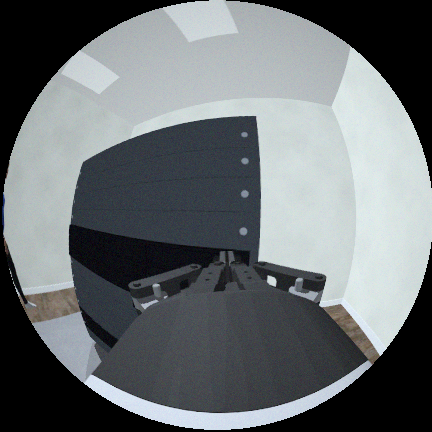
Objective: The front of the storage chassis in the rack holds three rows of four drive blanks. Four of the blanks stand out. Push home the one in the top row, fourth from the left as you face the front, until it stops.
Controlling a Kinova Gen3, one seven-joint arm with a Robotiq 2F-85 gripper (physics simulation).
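Frame: origin at the arm's base, x ahead, y left, z up, level; millimetres.
Seen in the pictures: gripper, fingertip midpoint: (226, 259).
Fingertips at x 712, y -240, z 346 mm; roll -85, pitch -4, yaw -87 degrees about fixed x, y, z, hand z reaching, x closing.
Note:
A point is followed by its place in that frame.
The rack (170, 190) @[x 746, y -159, z 427 mm] shows as a tall dark block left of centre, with flat blue-grey panels and round grey screw heads down its right edge. Below the panels is a wide black band (107, 250) @[x 737, y -42, z 328 mm], where no separate drive blanks can be made out. My gripper (226, 259) @[x 712, y -240, z 346 mm] is shut, with its fingertips together in front of the right end of this black band. Whether the fingertips touch anything cannot be told. The chassis front and the top-row fourth blank cannot be made out; the gripper and its dark housing hide part of the lower rack.
Another blue-grey panel (102, 290) @[x 753, y 12, z 227 mm] lies below the black band at the left. A pale surface (60, 340) is at the lower left. Pale walls stand behind and to the right of the rack. A sliver of a person shows at the far left edge.

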